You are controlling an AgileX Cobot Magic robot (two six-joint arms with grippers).
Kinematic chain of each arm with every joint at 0, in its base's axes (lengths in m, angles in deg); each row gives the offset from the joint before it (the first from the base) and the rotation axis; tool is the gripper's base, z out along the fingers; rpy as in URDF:
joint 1: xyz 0 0 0.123 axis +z
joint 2: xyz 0 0 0 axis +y
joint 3: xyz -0.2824 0 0.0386 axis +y
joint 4: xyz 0.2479 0 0.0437 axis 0.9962 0 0.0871
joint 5: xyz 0 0 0 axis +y
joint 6: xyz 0.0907 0 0.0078 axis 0.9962 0 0.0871
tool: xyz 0 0 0 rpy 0 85 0
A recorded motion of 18 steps. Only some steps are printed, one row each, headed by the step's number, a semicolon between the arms.
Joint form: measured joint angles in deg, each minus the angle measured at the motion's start. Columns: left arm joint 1, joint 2, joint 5, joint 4, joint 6, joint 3; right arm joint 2, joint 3, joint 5, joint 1, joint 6, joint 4.
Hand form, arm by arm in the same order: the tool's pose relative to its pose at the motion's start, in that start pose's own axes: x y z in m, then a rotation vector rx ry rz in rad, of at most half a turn. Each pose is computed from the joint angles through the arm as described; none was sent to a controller.
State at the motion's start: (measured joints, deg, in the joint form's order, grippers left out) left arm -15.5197 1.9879 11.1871 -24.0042 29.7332 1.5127; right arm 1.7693 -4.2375 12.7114 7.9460 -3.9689 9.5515
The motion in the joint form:
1: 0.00 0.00 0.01 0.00 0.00 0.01; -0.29 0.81 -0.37 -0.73 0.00 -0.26
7: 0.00 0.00 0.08 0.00 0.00 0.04; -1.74 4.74 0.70 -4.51 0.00 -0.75
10: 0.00 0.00 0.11 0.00 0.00 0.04; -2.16 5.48 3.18 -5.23 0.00 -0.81
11: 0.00 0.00 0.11 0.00 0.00 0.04; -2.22 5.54 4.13 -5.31 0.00 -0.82
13: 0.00 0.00 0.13 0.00 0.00 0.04; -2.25 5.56 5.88 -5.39 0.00 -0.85
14: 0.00 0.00 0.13 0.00 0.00 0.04; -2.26 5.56 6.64 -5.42 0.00 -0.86
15: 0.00 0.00 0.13 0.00 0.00 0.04; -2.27 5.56 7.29 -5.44 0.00 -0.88
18: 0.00 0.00 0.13 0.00 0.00 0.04; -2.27 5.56 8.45 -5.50 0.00 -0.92
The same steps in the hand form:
1: 0.0001 0.0000 0.0000 0.0001 0.0003 0.0000; 0.0038 -0.0013 0.0006 0.0149 0.0015 -0.0030
7: 0.0003 -0.0001 0.0000 0.0008 0.0019 -0.0001; 0.0266 -0.0071 0.0028 0.0845 0.0574 -0.0014
10: 0.0004 -0.0001 0.0000 0.0010 0.0024 -0.0001; 0.0344 -0.0079 0.0027 0.0946 0.1050 0.0018
11: 0.0004 -0.0001 0.0000 0.0010 0.0024 -0.0001; 0.0362 -0.0079 0.0025 0.0948 0.1214 0.0027
13: 0.0004 -0.0001 0.0000 0.0012 0.0027 -0.0001; 0.0391 -0.0078 0.0021 0.0942 0.1516 0.0040
14: 0.0004 -0.0001 0.0000 0.0012 0.0027 -0.0001; 0.0402 -0.0077 0.0019 0.0938 0.1646 0.0046
15: 0.0004 -0.0001 0.0000 0.0012 0.0027 -0.0001; 0.0412 -0.0077 0.0017 0.0934 0.1757 0.0049
18: 0.0004 -0.0001 0.0000 0.0012 0.0027 -0.0001; 0.0431 -0.0076 0.0014 0.0932 0.1958 0.0055

